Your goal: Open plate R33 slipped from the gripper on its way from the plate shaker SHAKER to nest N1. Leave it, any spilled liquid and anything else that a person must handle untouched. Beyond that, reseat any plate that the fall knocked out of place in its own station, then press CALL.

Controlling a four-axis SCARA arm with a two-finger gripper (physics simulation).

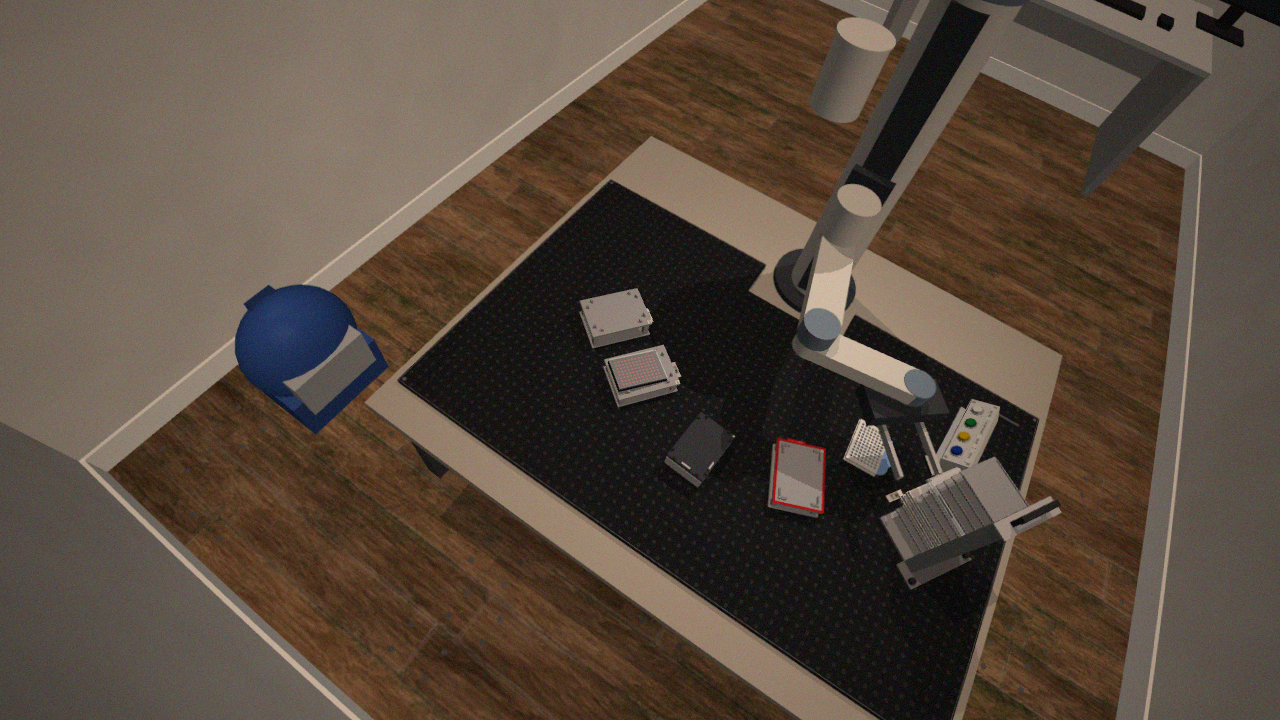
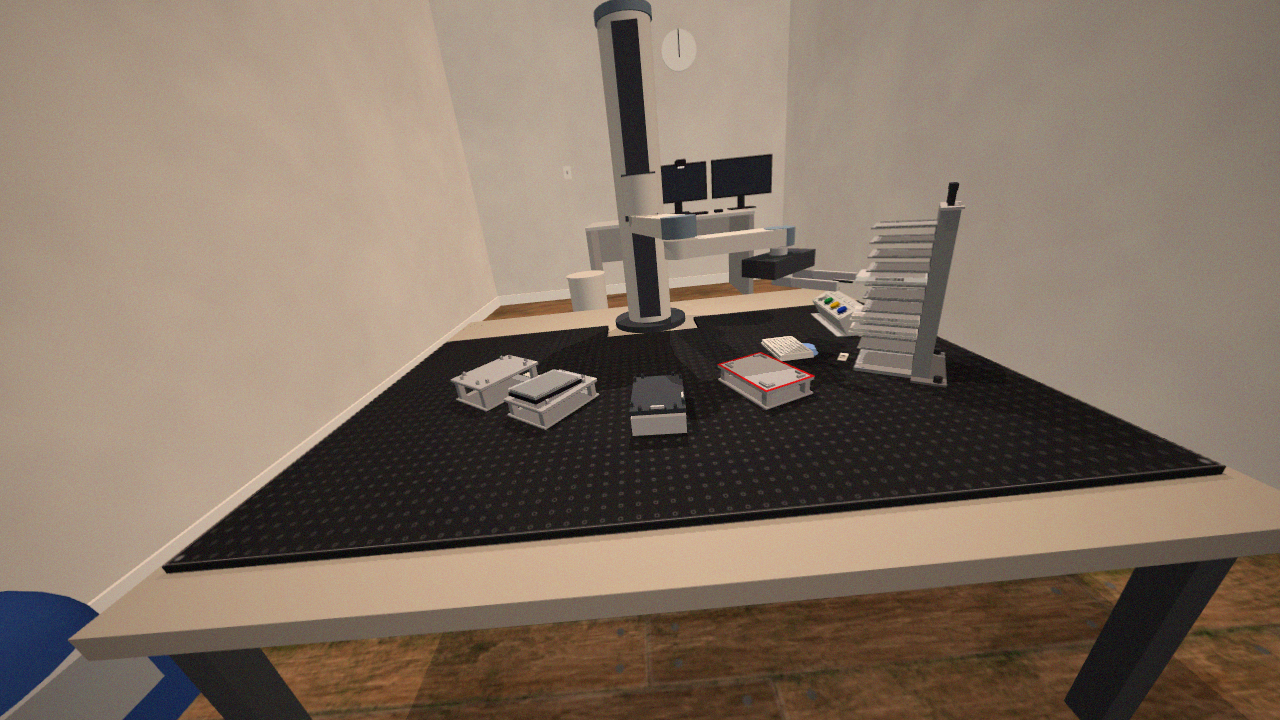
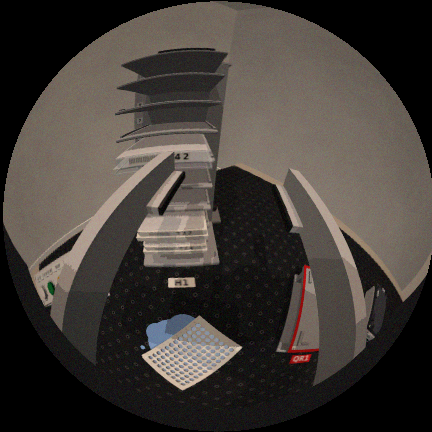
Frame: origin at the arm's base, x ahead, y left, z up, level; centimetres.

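Seen in the pictures: gripper, fingertip midpoint: (image 1: 919, 476) (image 2: 847, 282) (image 3: 230, 168); arm's base, link origin: (image 2: 650, 321).
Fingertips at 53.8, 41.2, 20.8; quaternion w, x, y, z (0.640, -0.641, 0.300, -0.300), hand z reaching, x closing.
Pixels of each thing's top centre, then the offset from my fingertips to it, as dx, dy, dz. "pt": a spot on its surface instead.
- white 96-well plate R33, top centre: (image 3: 189, 357) (image 1: 868, 445) (image 2: 786, 345) -12.0, -7.8, -18.1
- blue spill, top centre: (image 3: 177, 342) (image 1: 876, 454) -11.9, -4.9, -19.3
- button panel, top centre: (image 3: 49, 269) (image 1: 979, 432) (image 2: 840, 296) -28.3, +13.6, -11.1
- red-rimmed station QR1, top centre: (image 3: 327, 307) (image 2: 763, 367) (image 1: 800, 473) +6.7, -19.8, -14.9
- dark-topped device, surface spot: (image 2: 658, 395) (image 1: 698, 450) pt +16.5, -42.7, -14.0
- bare-topped station, top centre: (image 2: 494, 366) (image 1: 616, 309) -4.3, -80.4, -12.8
The white 96-well plate R33 (image 1: 866, 447) (image 2: 786, 347) (image 3: 192, 355) lies open on the mat, partly over a blue spill (image 1: 885, 462) (image 2: 810, 349) (image 3: 157, 333). The plate hotel H1 (image 1: 1009, 528) (image 2: 939, 295) (image 3: 222, 120) holds several plates. In its middle, a plate whose label ends in 42 (image 2: 886, 278) (image 3: 195, 148) juts out and looks askew. My gripper (image 1: 917, 475) (image 2: 848, 282) (image 3: 230, 168) is shut and empty, its pads a gap apart, in front of the hotel and above the mat. The button panel (image 1: 959, 458) (image 2: 836, 315) (image 3: 42, 287) stands beside the hotel; the CALL lettering is unreadable.
The red-rimmed station QR1 (image 1: 798, 476) (image 2: 766, 376) (image 3: 309, 320) stands near R33. A dark-topped device (image 1: 701, 447) (image 2: 658, 395) stands farther left. Beyond it are a station bearing a plate (image 1: 640, 374) (image 2: 551, 394) and a bare-topped station (image 1: 615, 315) (image 2: 494, 376).
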